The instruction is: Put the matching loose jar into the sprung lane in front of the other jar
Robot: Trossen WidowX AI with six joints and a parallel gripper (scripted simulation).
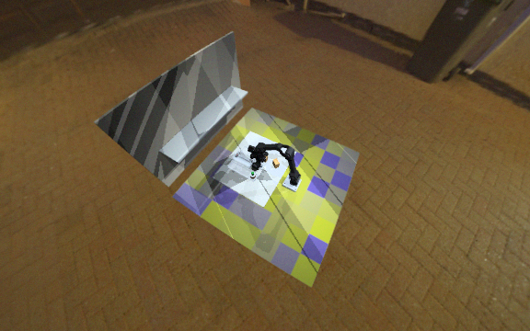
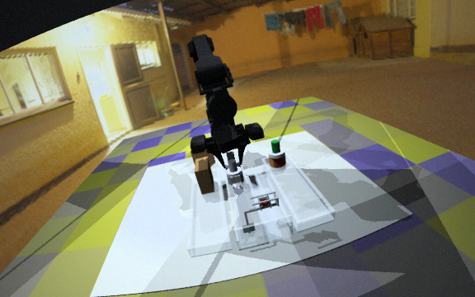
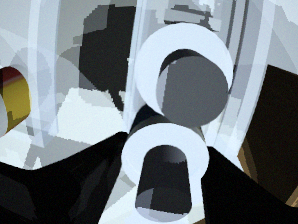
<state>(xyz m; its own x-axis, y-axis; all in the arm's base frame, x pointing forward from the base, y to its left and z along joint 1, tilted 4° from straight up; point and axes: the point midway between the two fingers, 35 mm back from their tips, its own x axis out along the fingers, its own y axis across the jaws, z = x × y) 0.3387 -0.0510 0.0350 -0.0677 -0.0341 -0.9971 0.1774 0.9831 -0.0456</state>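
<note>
The tan box is 80 mm to the right of my gripper tip. Round my gripper tip: pusher mechanism: 150 mm ahead, 10 mm above.
</note>
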